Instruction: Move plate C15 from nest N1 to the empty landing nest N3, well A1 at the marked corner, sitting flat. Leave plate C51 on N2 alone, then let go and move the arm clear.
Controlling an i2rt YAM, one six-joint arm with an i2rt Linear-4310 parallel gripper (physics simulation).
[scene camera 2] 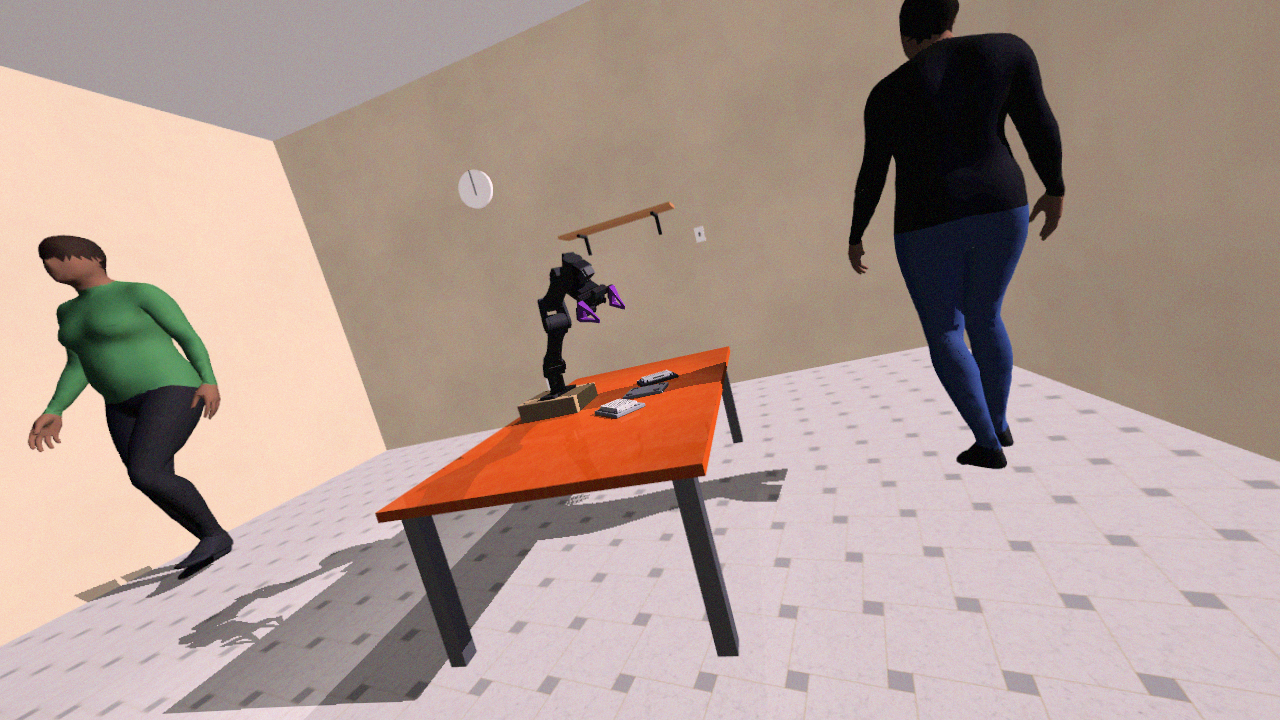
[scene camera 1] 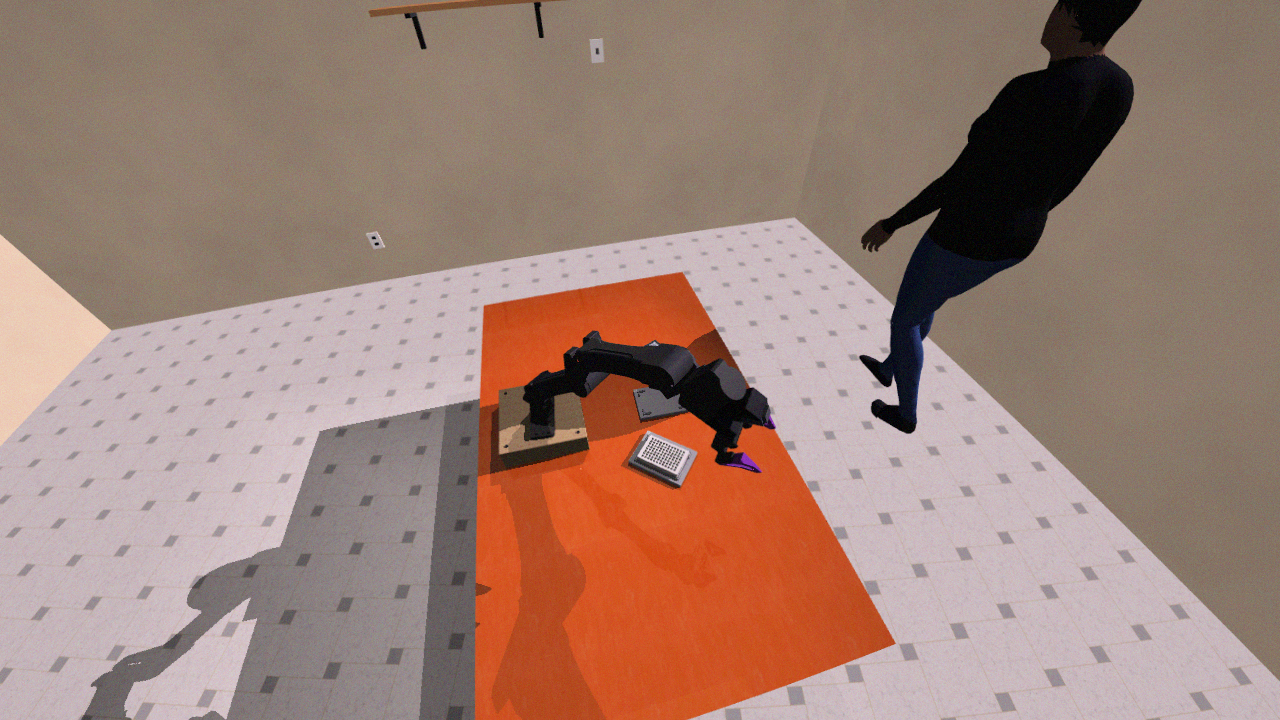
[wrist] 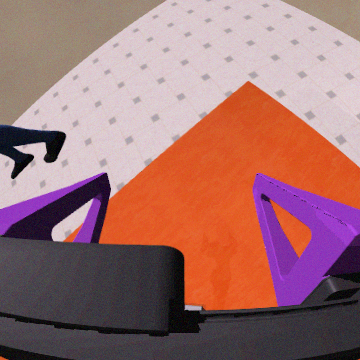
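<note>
A white well plate sits on a grey nest at the near end of the row. A flat grey nest lies in the middle; no plate shows on its visible part. Another white plate sits on the far nest, mostly hidden behind the arm in scene camera 1. The plate and nest labels are too small to read. My gripper is open and empty, with purple fingers wide apart. It hangs high above the table, apart from the plates.
The arm stands on a wooden base block on the orange table. A person in black stands beyond the table's edge. A person in green is at the left. A wall shelf hangs behind.
</note>
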